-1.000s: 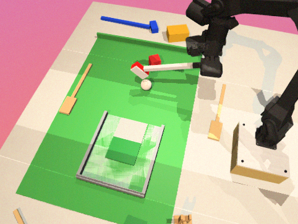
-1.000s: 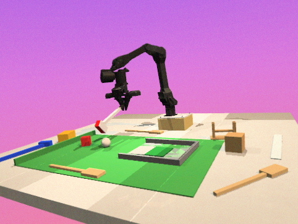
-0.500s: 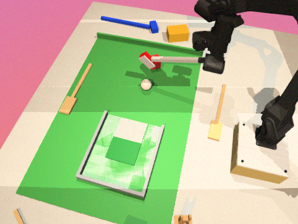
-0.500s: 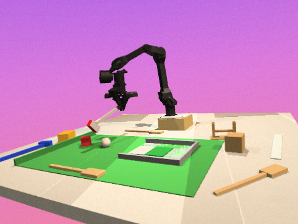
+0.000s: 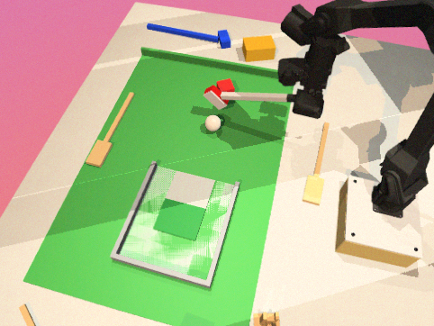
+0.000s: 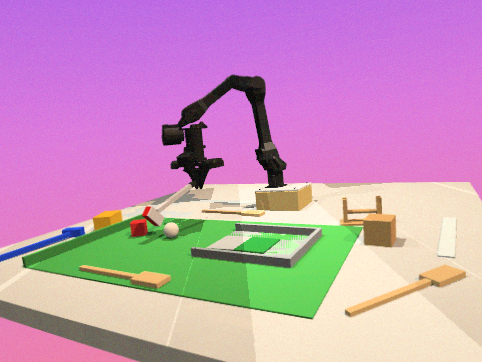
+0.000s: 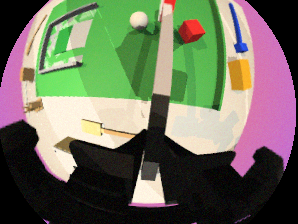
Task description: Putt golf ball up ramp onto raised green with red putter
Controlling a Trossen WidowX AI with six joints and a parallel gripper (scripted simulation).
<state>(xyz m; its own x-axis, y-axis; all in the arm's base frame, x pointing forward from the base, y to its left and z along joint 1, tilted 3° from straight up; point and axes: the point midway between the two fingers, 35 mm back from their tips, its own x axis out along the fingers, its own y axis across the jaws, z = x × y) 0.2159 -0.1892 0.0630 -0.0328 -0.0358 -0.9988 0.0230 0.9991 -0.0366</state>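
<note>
The red putter lies 12 cm ahead of my gripper tip. Also, from my gripper tip: white golf ball 22 cm ahead, 8 cm below, 5 cm to the left; yellow block 28 cm to the right, 16 cm ahead, 8 cm below; red cube 22 cm ahead, 8 cm to the right, 8 cm below.
</note>
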